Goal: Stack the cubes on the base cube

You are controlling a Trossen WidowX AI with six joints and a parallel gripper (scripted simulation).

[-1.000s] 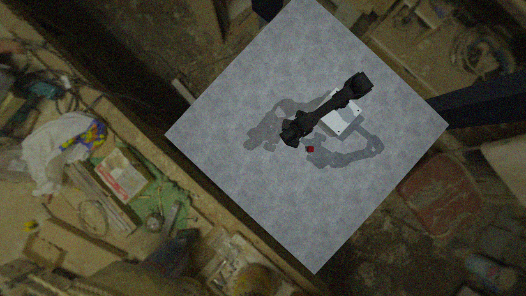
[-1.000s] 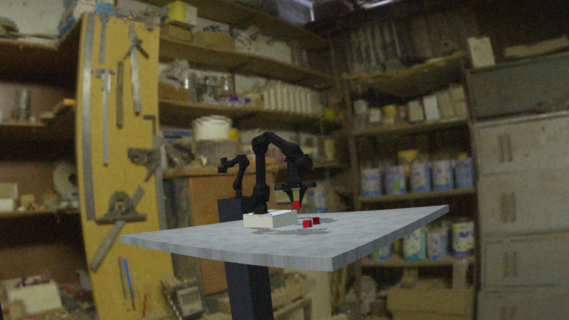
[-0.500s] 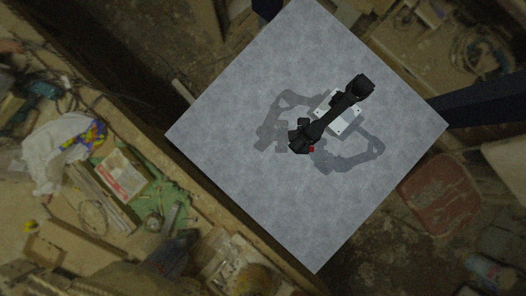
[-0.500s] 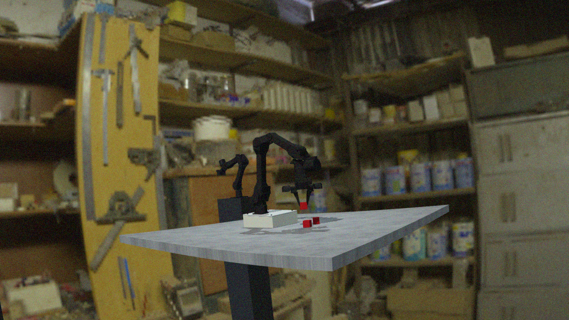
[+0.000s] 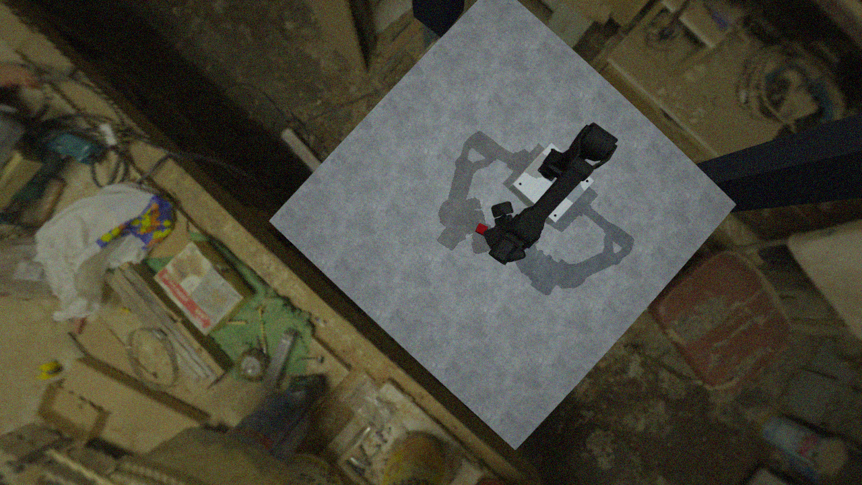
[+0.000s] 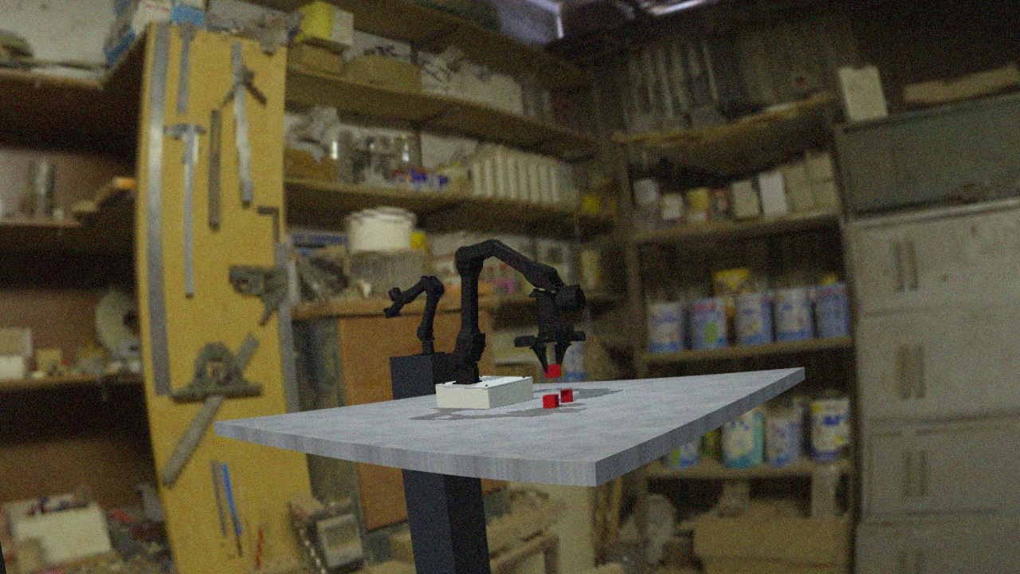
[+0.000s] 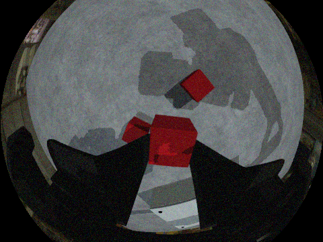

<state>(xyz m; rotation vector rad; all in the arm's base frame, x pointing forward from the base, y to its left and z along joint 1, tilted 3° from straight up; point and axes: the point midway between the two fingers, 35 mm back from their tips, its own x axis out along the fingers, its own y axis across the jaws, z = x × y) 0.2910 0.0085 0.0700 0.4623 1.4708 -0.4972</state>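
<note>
The red cube is 2 cm ahead of my gripper tip, 6 cm to the right of it and 8 cm below it.
</note>
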